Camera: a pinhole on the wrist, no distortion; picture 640 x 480 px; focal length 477.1 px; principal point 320.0 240.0 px. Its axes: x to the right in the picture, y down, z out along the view. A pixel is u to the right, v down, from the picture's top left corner.
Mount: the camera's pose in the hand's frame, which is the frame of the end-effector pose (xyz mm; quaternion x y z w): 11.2 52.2 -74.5 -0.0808 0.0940 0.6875 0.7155
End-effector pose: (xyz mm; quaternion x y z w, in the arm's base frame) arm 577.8 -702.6 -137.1 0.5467 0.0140 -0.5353 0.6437
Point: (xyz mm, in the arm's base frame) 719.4 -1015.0 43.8
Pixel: 533.2 48.4
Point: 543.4 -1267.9 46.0
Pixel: 327.8 56.1
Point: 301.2 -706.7 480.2
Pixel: outside the picture
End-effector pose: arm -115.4 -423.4 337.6 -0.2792 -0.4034 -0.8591 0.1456
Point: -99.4 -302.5 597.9
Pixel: 267.9 52.6
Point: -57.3 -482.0 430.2
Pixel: 502.2 262.2
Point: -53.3 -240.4 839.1
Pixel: 364.4 42.1
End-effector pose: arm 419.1 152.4 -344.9 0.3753 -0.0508 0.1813 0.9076
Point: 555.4 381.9 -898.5
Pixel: behind the camera
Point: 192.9 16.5 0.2
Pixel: 385.5 455.5
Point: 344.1 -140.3 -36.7
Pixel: 183.2 342.2
